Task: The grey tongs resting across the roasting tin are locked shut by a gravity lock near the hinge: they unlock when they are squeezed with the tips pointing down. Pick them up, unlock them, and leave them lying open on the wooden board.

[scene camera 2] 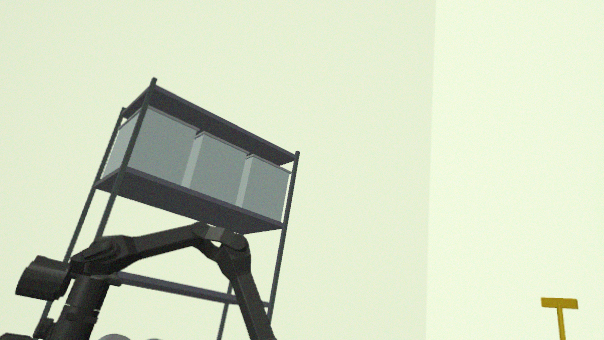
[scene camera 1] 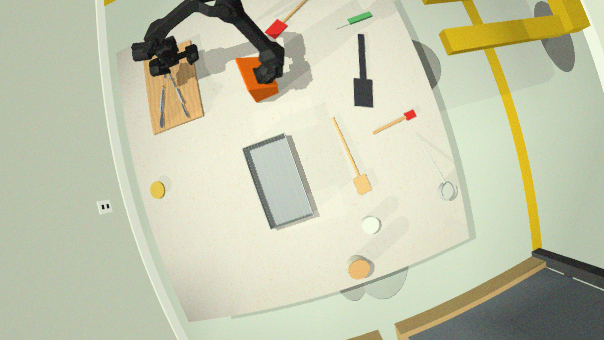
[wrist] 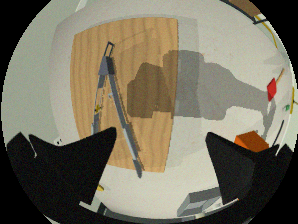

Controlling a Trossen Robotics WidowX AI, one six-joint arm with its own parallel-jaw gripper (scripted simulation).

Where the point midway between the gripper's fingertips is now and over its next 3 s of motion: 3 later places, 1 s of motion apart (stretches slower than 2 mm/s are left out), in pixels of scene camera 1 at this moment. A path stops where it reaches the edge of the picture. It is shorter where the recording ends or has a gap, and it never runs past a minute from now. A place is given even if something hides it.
My gripper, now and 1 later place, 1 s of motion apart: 181,67; 187,58
